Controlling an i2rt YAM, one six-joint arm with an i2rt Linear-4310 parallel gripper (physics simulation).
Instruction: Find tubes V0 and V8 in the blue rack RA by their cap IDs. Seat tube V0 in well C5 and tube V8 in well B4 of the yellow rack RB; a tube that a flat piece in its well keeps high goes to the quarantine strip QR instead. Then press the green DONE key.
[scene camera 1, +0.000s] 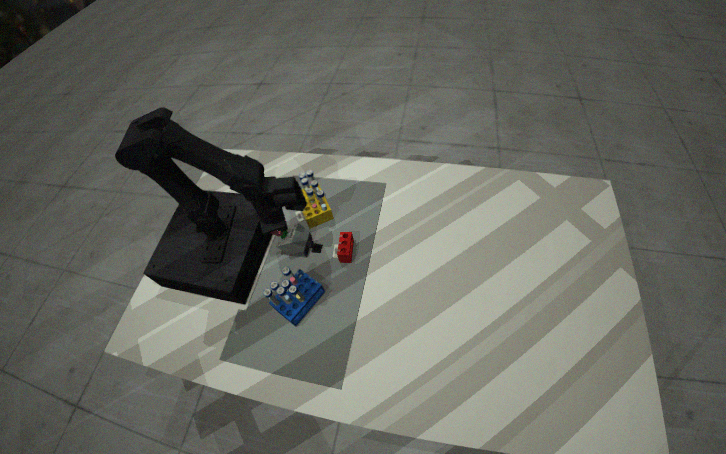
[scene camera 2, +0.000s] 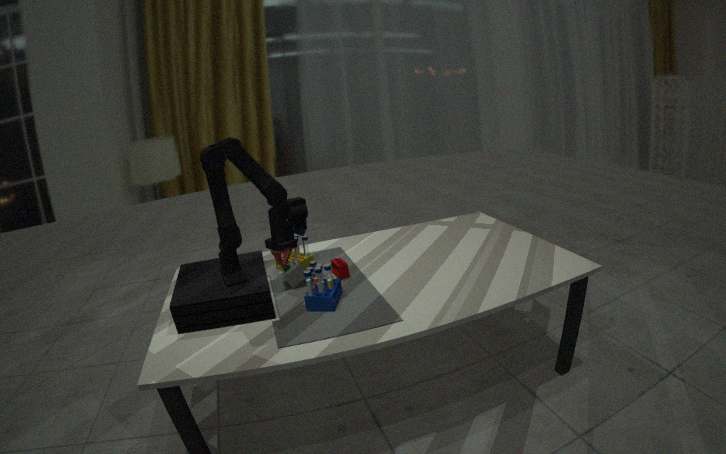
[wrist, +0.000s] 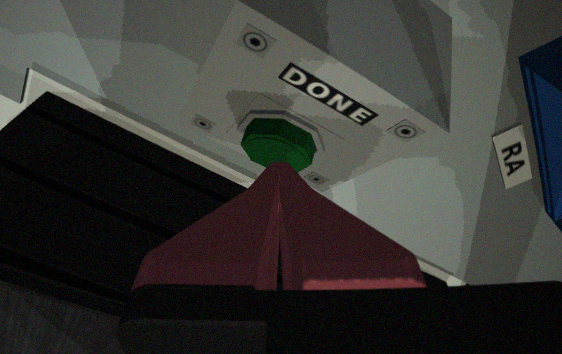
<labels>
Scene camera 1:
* grey box with green DONE button: 296, 241
</labels>
